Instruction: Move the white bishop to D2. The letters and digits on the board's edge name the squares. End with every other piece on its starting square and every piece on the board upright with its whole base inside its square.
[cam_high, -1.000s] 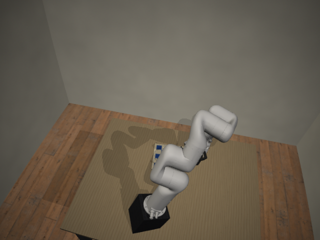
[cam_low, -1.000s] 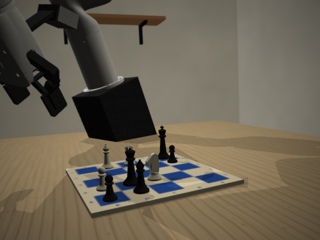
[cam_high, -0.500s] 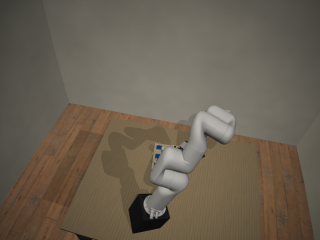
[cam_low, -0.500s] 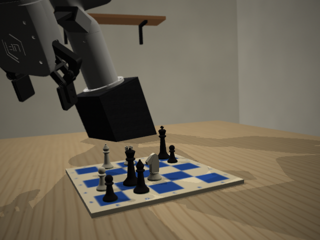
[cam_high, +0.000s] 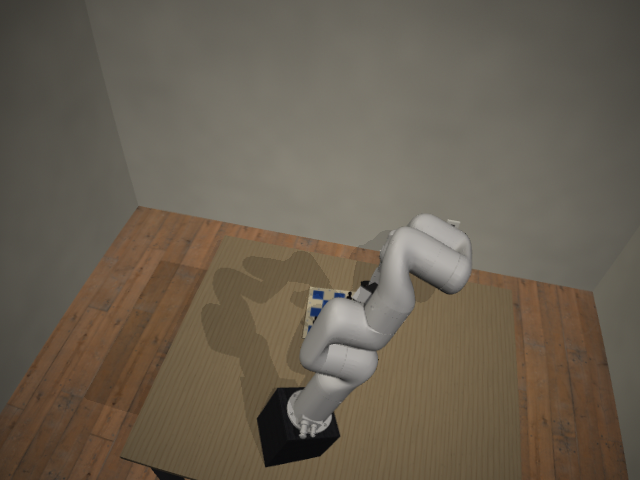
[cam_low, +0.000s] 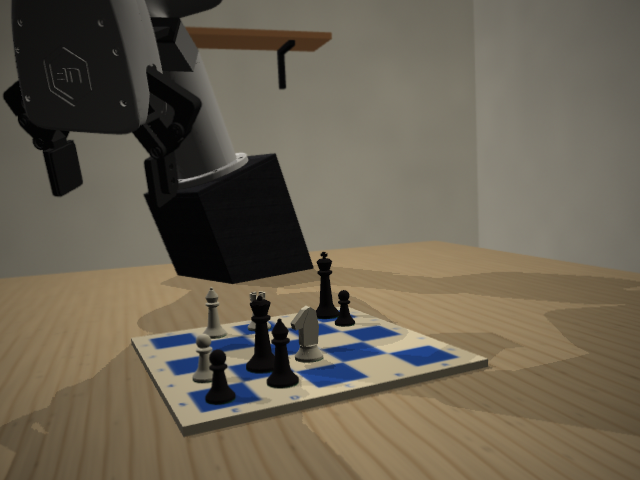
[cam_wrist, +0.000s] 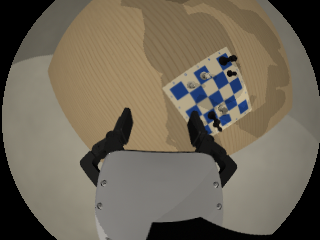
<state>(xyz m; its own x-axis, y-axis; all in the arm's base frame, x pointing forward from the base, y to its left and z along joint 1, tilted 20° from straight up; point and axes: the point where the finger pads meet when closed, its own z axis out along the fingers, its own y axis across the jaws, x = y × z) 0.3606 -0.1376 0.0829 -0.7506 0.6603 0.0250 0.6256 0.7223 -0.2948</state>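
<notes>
Now: the white bishop 120 mm below my hand and 70 mm to the left of it. Also, from my hand: board: 140 mm below, 120 mm to the left, 70 mm ahead; then black queen: 110 mm below, 110 mm ahead, 90 mm to the left; then white pawn: 120 mm below, 110 mm ahead, 40 mm to the left.
</notes>
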